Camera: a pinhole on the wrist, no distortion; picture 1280 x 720 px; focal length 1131.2 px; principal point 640.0 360.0 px. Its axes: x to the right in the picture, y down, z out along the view. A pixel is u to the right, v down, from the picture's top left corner.
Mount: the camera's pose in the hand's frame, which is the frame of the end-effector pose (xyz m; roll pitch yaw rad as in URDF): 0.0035 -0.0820 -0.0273 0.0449 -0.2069 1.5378
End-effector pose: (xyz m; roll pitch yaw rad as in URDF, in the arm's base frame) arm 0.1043 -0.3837 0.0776 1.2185 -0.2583 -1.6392
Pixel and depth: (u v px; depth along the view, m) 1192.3 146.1 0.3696
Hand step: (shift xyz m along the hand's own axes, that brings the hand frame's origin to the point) 0.0932 0.0165 0.3681
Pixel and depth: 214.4 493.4 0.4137
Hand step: -0.0345 -0.3186 0.3473
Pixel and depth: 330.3 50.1 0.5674
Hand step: 0.1753 -0.3549 0.4887
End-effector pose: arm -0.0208 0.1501 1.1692 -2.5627 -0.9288 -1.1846
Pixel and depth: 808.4 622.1 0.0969
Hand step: -0.0148 -0.0874 0.0714
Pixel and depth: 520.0 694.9 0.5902
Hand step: -0.1506 -0.2610 0.5445
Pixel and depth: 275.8 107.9 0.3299
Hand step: 0.0861 -0.2558 0.2702
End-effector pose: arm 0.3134 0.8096 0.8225 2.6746 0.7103 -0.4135
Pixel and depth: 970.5 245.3 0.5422
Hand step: 0.0842 -0.0404 0.5329
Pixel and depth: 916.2 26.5 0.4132
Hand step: 0.1442 -0.0716 0.3921
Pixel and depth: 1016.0 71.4 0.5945
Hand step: 0.1840 -0.0151 0.5879
